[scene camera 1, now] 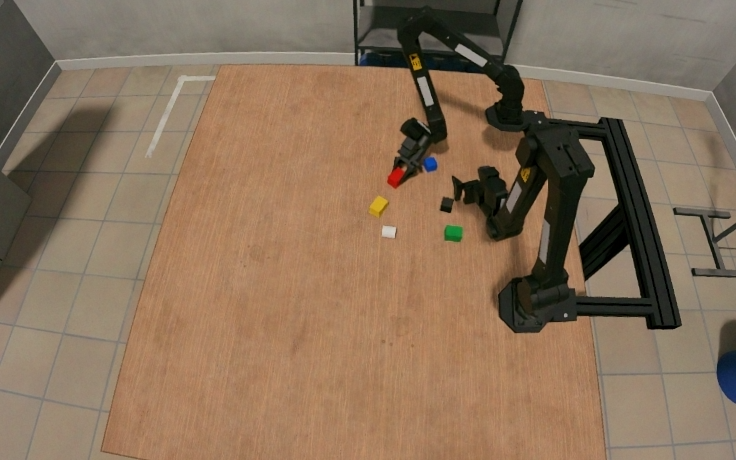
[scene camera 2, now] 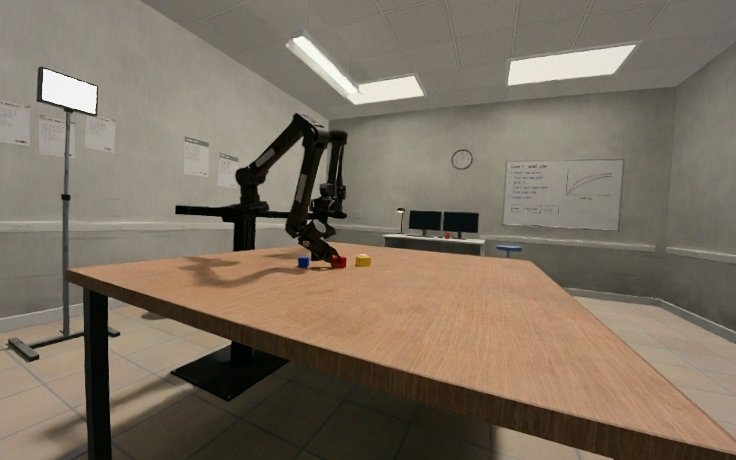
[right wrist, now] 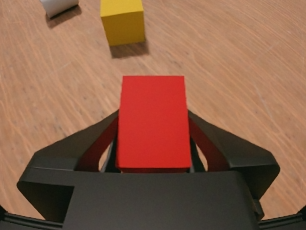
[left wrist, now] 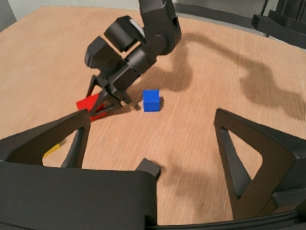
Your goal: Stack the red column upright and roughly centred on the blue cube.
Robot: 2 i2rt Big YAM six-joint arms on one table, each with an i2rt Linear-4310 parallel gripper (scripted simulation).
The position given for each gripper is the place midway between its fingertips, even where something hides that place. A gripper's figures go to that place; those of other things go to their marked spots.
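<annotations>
The right gripper (right wrist: 153,115), 13 cm from the lens. A red column (right wrist: 153,135), 10 cm from the lens.
</annotations>
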